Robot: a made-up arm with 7 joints. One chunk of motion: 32 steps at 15 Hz.
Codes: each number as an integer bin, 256 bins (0 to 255) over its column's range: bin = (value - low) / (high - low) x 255, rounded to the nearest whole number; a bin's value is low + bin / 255 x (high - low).
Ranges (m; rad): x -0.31..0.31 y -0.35..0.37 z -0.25..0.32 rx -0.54..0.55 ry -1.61..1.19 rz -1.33..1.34
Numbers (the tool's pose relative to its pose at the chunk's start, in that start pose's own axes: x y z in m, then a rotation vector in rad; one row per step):
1: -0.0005 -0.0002 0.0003 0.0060 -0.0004 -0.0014
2: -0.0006 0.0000 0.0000 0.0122 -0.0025 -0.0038
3: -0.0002 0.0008 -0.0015 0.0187 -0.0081 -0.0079
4: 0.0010 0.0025 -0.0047 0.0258 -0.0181 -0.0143
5: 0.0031 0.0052 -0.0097 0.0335 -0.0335 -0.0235
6: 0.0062 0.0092 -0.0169 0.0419 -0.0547 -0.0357
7: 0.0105 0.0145 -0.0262 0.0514 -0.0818 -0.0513
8: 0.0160 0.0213 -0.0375 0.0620 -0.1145 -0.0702
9: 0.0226 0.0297 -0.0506 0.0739 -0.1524 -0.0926
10: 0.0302 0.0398 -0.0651 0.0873 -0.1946 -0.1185
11: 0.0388 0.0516 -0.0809 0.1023 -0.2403 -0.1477
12: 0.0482 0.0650 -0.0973 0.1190 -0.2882 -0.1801
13: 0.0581 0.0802 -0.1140 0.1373 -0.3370 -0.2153
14: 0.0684 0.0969 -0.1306 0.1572 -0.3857 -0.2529
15: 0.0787 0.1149 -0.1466 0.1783 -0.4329 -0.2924
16: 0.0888 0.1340 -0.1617 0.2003 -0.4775 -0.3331
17: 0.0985 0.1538 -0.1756 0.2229 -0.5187 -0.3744
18: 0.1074 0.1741 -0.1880 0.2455 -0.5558 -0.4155
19: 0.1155 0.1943 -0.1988 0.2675 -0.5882 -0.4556
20: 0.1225 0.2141 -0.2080 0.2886 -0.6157 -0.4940
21: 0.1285 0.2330 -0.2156 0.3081 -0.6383 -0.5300
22: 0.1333 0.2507 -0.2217 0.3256 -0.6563 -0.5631
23: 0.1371 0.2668 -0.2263 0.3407 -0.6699 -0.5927
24: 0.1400 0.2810 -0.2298 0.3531 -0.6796 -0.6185
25: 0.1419 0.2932 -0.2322 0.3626 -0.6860 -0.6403
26: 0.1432 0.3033 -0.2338 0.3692 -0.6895 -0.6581
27: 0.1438 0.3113 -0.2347 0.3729 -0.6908 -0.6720
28: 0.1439 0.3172 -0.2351 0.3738 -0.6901 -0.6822
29: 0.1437 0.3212 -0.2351 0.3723 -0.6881 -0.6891
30: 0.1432 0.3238 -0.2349 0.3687 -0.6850 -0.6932
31: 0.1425 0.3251 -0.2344 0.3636 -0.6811 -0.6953
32: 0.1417 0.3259 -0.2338 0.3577 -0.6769 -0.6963
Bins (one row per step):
1: 127 124 112 128 147 127
2: 127 124 112 129 146 127
3: 127 124 111 131 146 126
4: 128 125 110 132 145 126
5: 129 126 108 134 144 125
6: 130 127 104 136 142 124
7: 132 129 100 138 139 122
8: 134 132 95 141 136 120
9: 137 134 89 144 133 118
10: 140 138 83 147 129 116
11: 143 142 76 150 125 113
12: 147 147 68 154 120 110
13: 151 152 61 158 116 106
14: 156 158 53 163 111 103
15: 160 165 46 168 107 99
16: 164 171 40 173 103 95
17: 168 178 33 178 99 91
18: 172 186 28 184 96 87
19: 175 193 23 189 93 84
20: 178 200 19 194 91 80
21: 180 206 15 198 88 76
22: 182 213 13 203 87 73
23: 184 218 11 206 86 70
24: 185 223 9 209 85 68
25: 186 228 8 211 84 66
26: 186 231 7 213 84 64
27: 187 234 7 214 84 63
28: 187 236 7 214 84 62
29: 187 238 7 213 84 61
30: 186 239 7 213 84 61
31: 186 239 7 211 85 61
32: 186 239 7 210 85 61

